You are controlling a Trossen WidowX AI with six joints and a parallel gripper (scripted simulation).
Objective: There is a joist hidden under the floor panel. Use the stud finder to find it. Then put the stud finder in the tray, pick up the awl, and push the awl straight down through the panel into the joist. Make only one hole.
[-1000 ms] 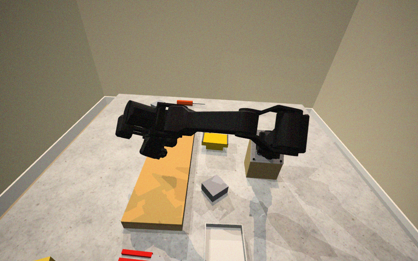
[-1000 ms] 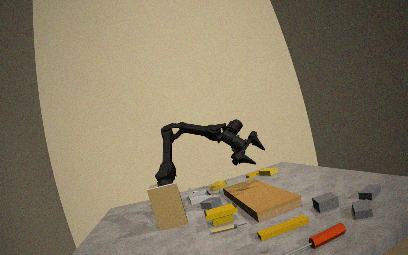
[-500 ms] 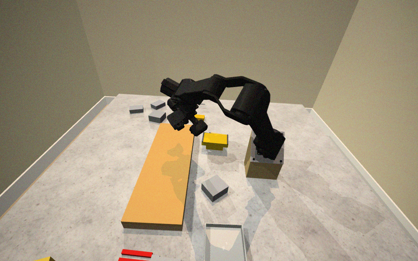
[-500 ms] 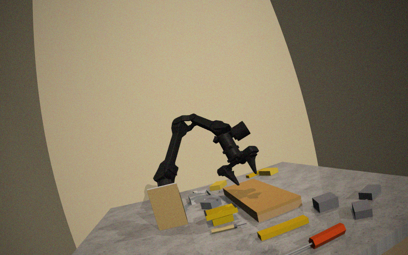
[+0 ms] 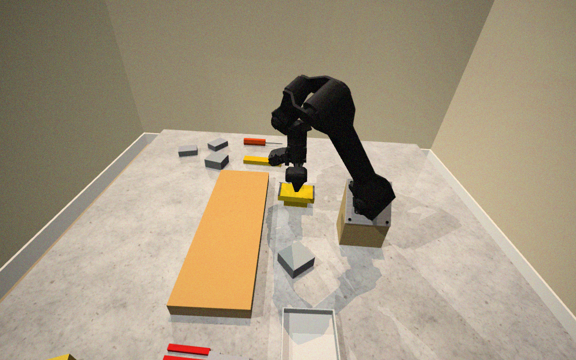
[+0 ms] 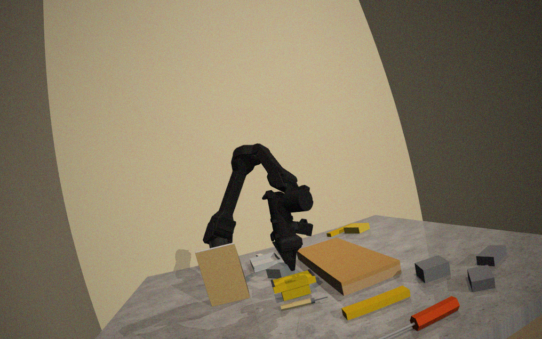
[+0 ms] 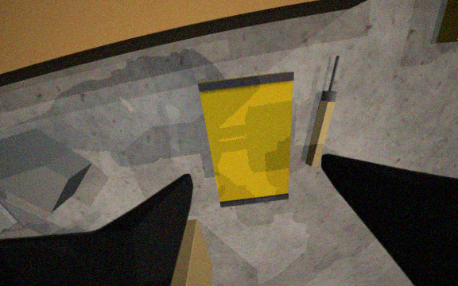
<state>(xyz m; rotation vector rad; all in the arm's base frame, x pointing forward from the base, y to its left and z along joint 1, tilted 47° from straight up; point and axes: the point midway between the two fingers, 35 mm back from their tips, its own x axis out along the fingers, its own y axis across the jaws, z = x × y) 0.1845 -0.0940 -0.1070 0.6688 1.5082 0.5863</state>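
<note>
The stud finder lies 2 cm behind my gripper tip and 8 cm below it. The rest, counted from my gripper tip: square light (3 cm behind, 9 cm below); then white tray (2 cm behind, 46 cm to the left, 8 cm below); then wooden-handled awl (1 cm ahead, 10 cm to the right, 8 cm below).
</note>
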